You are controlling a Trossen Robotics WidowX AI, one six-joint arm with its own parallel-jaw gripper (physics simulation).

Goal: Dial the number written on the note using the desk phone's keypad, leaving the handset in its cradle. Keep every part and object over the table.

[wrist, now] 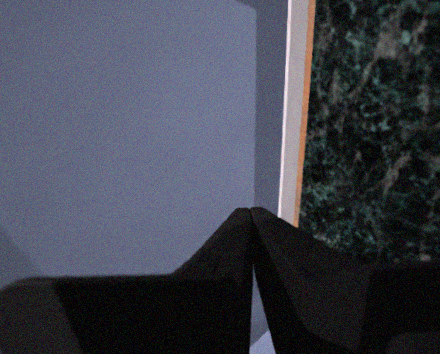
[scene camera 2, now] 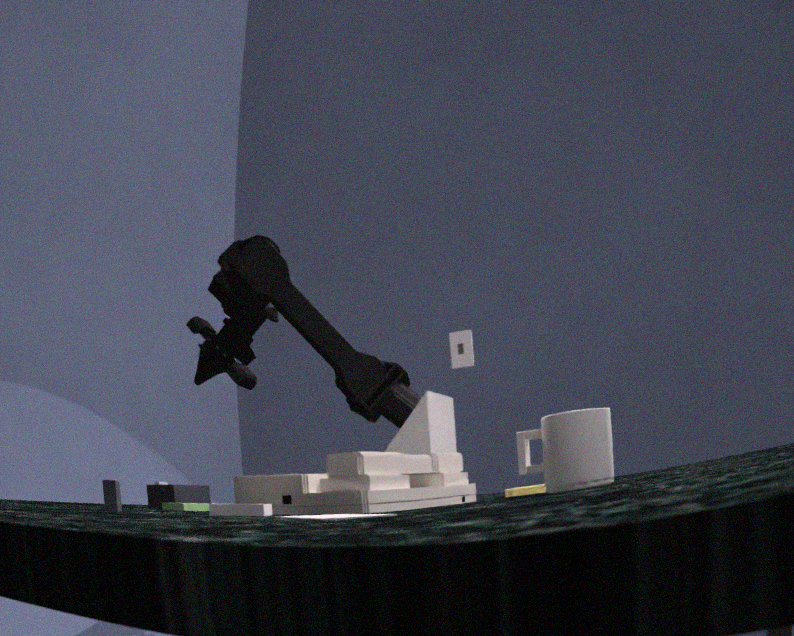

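Where they show: gripper, fingertip midpoint: [wrist: 248, 220] [scene camera 2: 196, 383]; arm's base, origin of the base link: [scene camera 2: 421, 420].
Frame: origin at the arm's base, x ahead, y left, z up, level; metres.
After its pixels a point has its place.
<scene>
The white desk phone [scene camera 2: 410, 498] @(x 0.375, y 0.119, z -0.115 m) sits on the dark green table at the centre of the scene view, seen from low at the side. Stacked raised parts lie on its top; I cannot tell the handset from the cradle, and the keypad keys are hidden. A thin white sheet [scene camera 2: 338, 515] @(x 0.532, y 0.118, z -0.125 m), possibly the note, lies flat in front of the phone; its writing is not readable. My gripper [scene camera 2: 197, 380] @(x -0.126, y -0.511, z 0.124 m) [wrist: 248, 220] @(x -0.126, y -0.511, z 0.124 m) is shut and empty, its fingertips touching. It hangs well above the table, up and left of the phone, touching nothing.
A white mug [scene camera 2: 577, 450] @(x 0.285, y 0.274, z -0.084 m) and a yellow block [scene camera 2: 525, 490] @(x 0.175, y 0.191, z -0.121 m) stand right of the phone. A white block [scene camera 2: 240, 509] @(x 0.489, y -0.006, z -0.120 m), a green block [scene camera 2: 185, 506] @(x 0.331, y -0.200, z -0.121 m), a dark block [scene camera 2: 188, 494] @(x 0.249, y -0.257, z -0.104 m) and an upright grey block [scene camera 2: 112, 495] @(x 0.538, y -0.135, z -0.110 m) are at the left. A white wedge [scene camera 2: 440, 424] @(x 0.009, y 0.033, z -0.010 m) rises by the phone.
</scene>
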